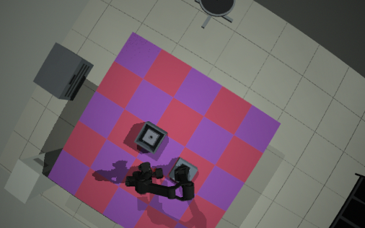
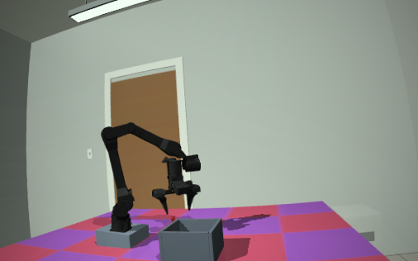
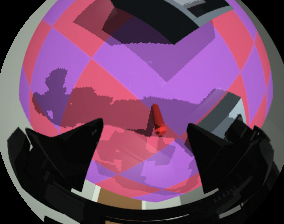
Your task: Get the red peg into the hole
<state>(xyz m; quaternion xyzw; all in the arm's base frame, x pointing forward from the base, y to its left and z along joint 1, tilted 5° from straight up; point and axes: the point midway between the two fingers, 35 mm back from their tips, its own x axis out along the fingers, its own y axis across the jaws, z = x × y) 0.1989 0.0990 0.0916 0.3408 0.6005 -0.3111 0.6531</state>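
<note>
Now: gripper tip 30 mm past the red peg and 60 mm above it. Round my gripper tip: grey box (100 mm ahead, 200 mm to the right, 70 mm below).
</note>
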